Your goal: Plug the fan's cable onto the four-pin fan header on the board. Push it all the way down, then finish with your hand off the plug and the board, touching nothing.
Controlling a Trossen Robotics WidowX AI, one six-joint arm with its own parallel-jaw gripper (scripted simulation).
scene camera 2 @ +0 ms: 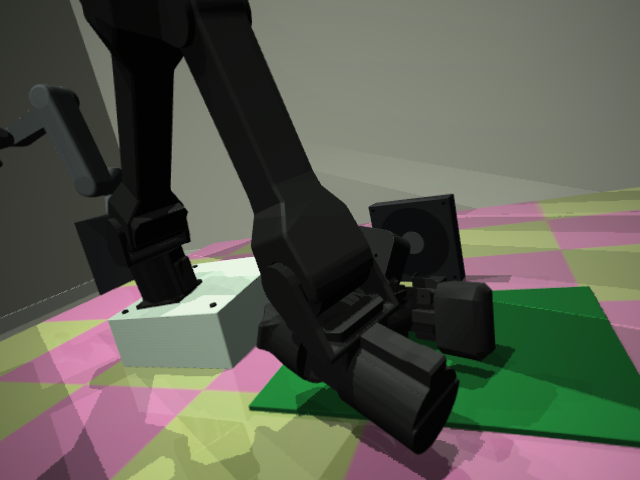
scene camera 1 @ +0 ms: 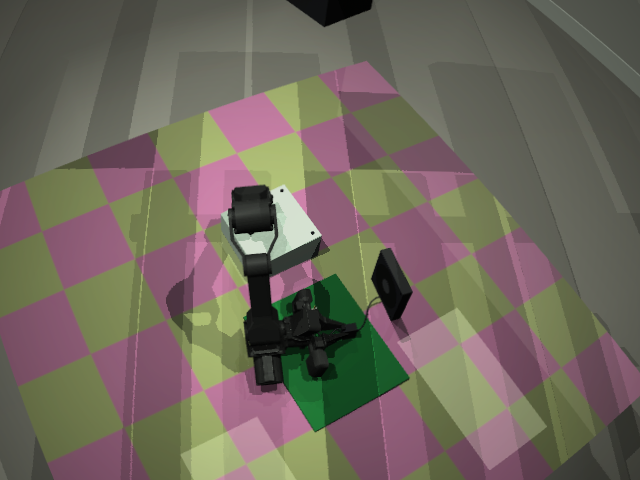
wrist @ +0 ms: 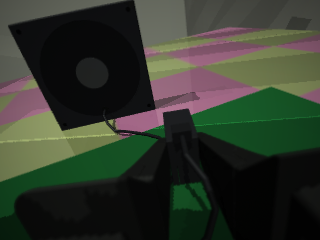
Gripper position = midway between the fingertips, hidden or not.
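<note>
Black square fan (scene camera 2: 430,224), (wrist: 83,64) and green board (scene camera 2: 558,371), (scene camera 1: 361,369), (wrist: 270,121) are visible. So is my gripper (scene camera 2: 432,292), (scene camera 1: 346,330), (wrist: 181,142).
</note>
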